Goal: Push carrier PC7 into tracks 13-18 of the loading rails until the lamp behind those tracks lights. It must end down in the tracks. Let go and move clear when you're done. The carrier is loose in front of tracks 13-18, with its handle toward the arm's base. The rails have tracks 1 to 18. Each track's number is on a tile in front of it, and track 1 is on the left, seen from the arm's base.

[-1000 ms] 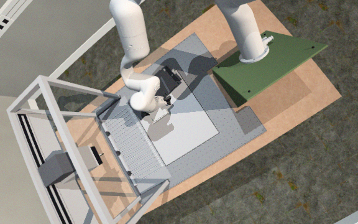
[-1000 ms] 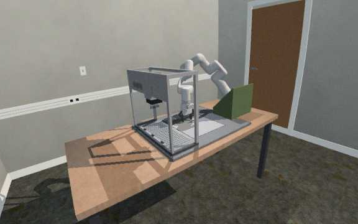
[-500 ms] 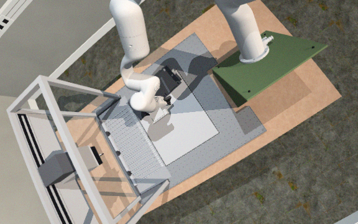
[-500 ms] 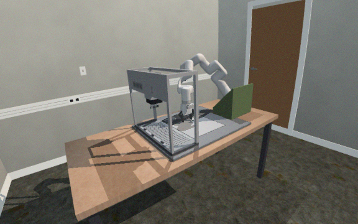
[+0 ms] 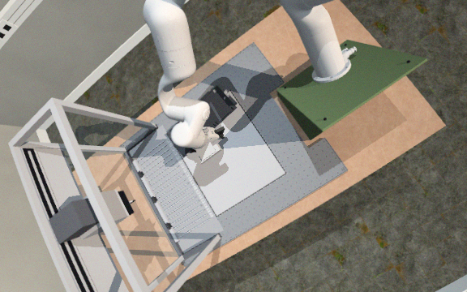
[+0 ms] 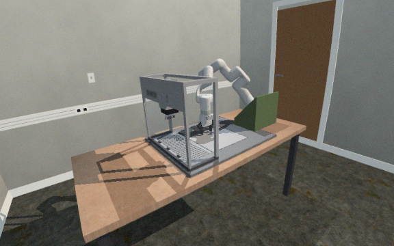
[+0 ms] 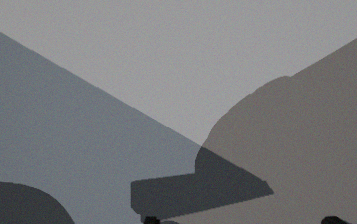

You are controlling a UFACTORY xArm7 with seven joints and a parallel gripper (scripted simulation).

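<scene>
My gripper is now 110 mm to the left of the carrier PC7.
</scene>
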